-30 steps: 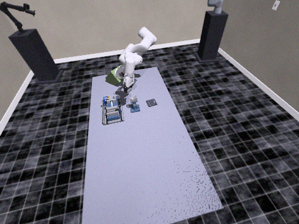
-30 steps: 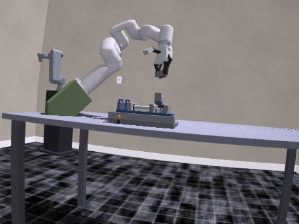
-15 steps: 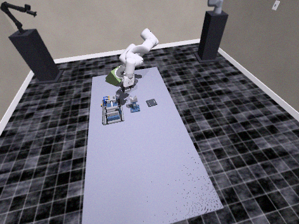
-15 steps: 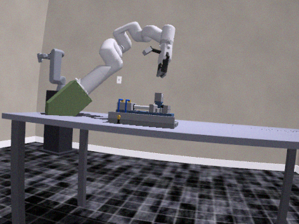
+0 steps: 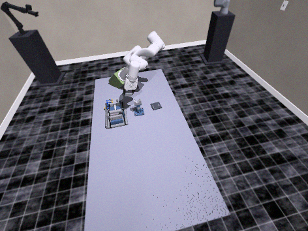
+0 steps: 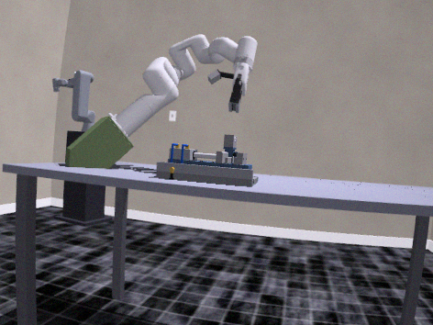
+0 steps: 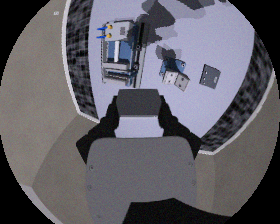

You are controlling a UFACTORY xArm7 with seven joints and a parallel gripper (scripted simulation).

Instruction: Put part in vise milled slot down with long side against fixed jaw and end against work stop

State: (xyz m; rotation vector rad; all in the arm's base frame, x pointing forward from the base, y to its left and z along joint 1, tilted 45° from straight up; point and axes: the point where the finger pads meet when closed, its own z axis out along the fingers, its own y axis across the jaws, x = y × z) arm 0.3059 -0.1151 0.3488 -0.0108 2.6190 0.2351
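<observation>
Now: the blue vise bed 24 cm below my hand, 16 cm to the right of it and 2 cm behind it. Also, from my hand: part 2 cm below, 1 cm to the right; then air cylinder 20 cm below, 17 cm to the right, 11 cm behind.
</observation>
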